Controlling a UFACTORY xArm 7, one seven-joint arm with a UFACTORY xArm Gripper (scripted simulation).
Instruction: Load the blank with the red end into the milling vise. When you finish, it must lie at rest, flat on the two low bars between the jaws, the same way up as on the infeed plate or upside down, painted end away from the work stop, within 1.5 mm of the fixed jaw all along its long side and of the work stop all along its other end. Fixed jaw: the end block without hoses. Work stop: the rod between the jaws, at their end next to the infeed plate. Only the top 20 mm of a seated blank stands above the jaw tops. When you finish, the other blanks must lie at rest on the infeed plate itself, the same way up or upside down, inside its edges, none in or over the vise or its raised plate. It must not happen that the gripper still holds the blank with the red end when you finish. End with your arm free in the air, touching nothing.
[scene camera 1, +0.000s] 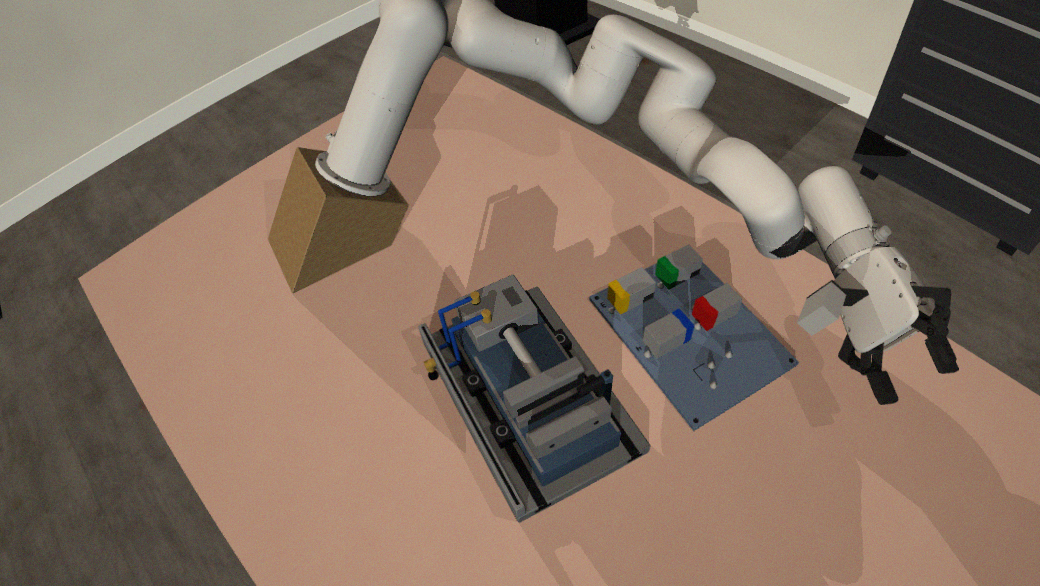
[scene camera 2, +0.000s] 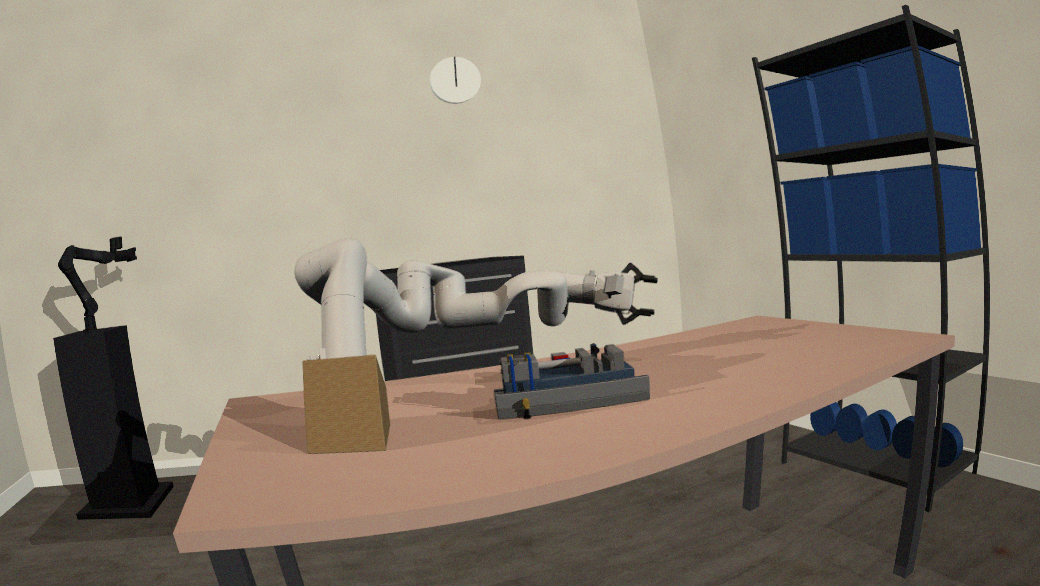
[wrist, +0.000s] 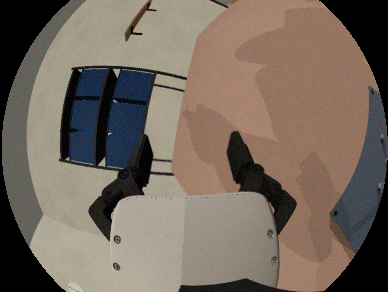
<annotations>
my gripper: scene camera 1; scene camera 2 655, 296; wrist
same spot on my gripper: (scene camera 1: 935, 327) = (wrist: 119, 176)
</annotations>
